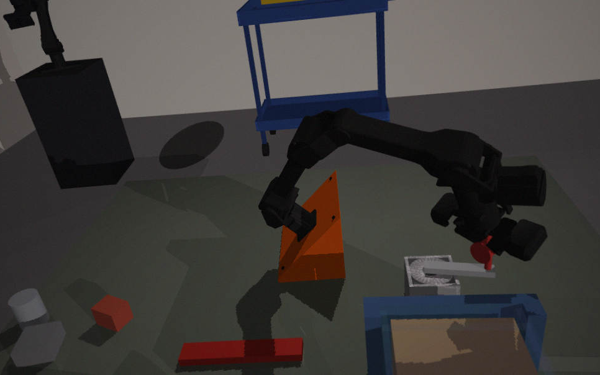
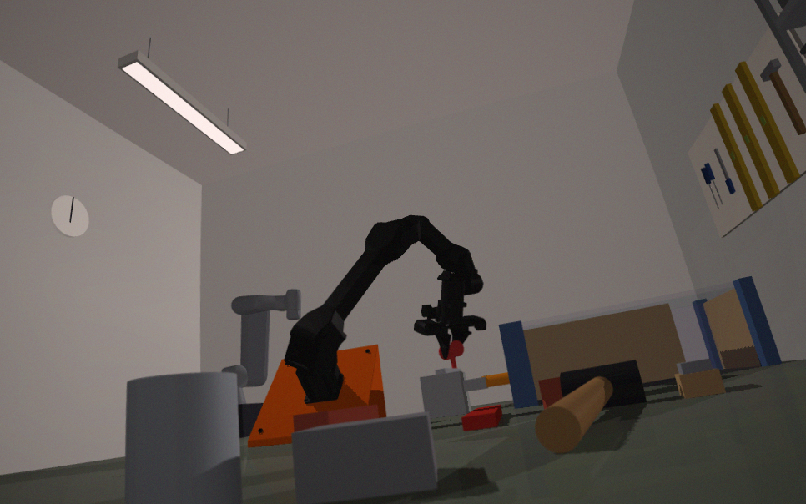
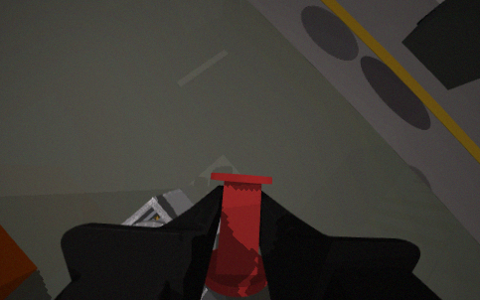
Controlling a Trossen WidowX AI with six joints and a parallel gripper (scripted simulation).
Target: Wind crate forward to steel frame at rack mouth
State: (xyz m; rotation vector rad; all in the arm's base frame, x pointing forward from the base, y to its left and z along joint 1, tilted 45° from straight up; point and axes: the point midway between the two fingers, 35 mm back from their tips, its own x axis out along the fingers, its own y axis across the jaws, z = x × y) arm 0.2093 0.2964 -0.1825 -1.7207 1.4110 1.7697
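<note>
Right now the grey crank arm is 50 mm to the right of my gripper tip and 30 mm below it. The rest, counted from my gripper tip: frame 150 mm ahead, 120 mm to the right, 30 mm below; grey winch 120 mm to the right, 100 mm below, 20 mm behind; red knob 10 mm to the right, 10 mm ahead.
</note>
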